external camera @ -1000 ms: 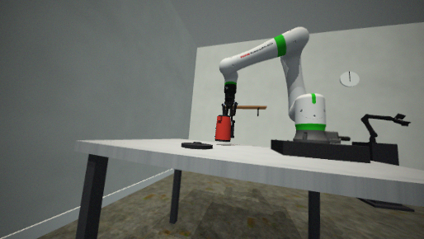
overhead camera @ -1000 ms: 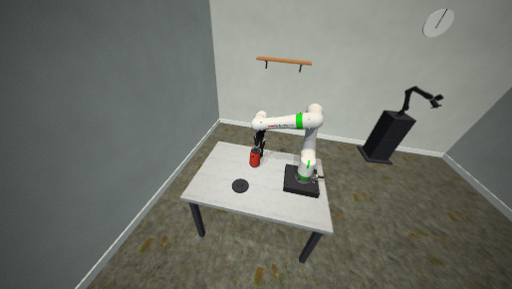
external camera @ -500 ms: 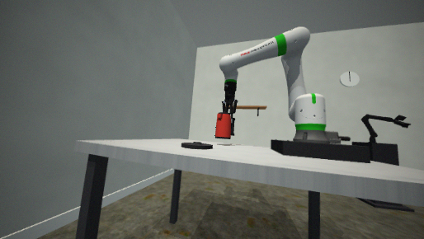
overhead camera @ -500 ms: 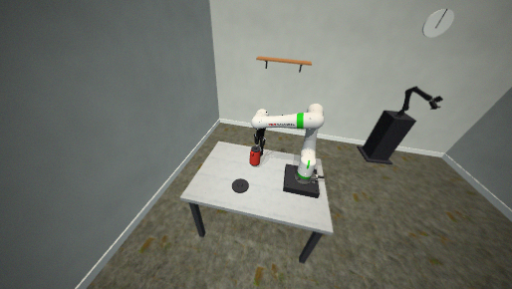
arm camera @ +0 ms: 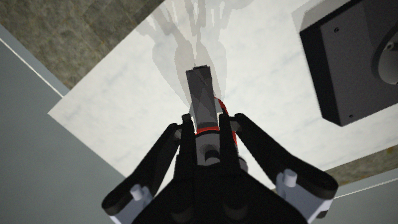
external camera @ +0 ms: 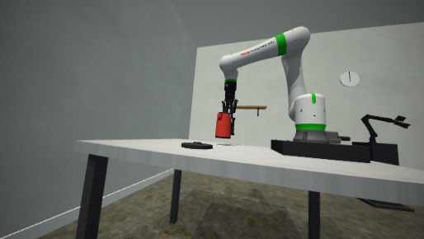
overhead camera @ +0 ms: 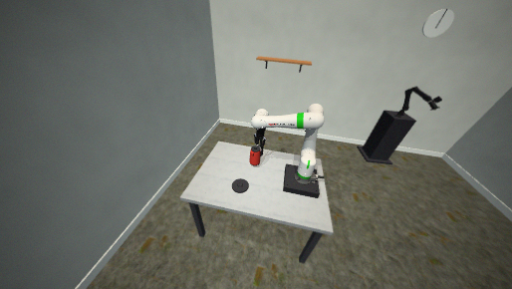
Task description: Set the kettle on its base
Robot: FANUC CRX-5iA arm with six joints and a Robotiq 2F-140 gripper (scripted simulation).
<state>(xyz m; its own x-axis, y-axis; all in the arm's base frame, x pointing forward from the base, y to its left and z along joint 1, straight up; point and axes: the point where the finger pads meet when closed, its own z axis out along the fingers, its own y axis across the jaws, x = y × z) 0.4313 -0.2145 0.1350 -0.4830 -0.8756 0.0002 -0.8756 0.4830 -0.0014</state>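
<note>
Now: hand 1 cm short of the red kettle, 2 cm to the right of it and 5 cm above it. The rest, counted from my hand: round black base: 13 cm ahead, 34 cm to the left, 18 cm below.
</note>
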